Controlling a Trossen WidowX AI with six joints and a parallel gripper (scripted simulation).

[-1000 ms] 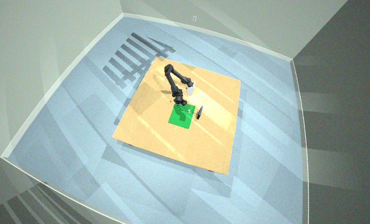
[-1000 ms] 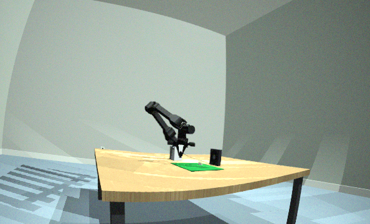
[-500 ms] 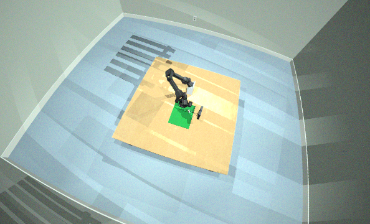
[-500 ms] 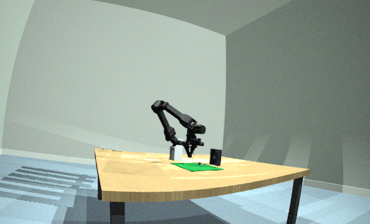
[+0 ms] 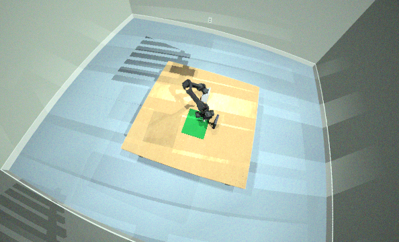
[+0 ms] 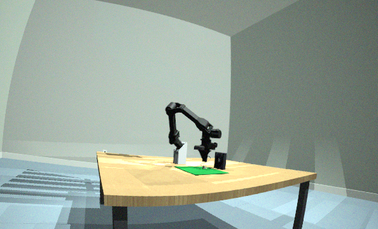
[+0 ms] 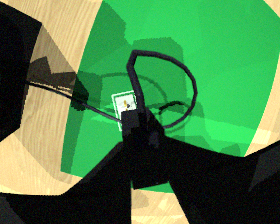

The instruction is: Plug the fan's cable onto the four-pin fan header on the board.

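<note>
The green board lies 6 cm ahead of my gripper tip, 6 cm to the right of it and 8 cm below it. The rest, counted from my gripper tip: black fan (13 cm to the left); fan cable plug (1 cm above).
</note>
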